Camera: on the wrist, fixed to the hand. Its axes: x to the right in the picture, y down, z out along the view.
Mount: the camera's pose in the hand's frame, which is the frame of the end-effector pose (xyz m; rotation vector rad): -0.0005 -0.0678 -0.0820 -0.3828 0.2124 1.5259
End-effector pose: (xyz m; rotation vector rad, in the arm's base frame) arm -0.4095 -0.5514 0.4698 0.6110 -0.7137 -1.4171
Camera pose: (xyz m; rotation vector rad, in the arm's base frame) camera -0.3921 -0.5588 0.3651 -0.1628 -0.4762 -0.0310
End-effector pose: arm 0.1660 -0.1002 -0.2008 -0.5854 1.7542 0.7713
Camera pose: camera 0.1624 -0.2065 -0.1976 0.6403 2.0845 2.1409
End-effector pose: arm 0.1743 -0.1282 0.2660 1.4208 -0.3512 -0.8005
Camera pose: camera 0.2089 -0.0641 0.1884 0.5371 -0.8811 0.5174
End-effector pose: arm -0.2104 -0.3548 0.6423 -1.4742 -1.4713 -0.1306
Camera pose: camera -0.2198 -0.4278 0.7191 -2.4090 0.1259 0.3742
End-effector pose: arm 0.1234 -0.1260 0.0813 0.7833 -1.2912 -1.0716
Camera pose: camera 0.1918 -0.1578 0.0063 -0.4299 -1.0229 0.0508
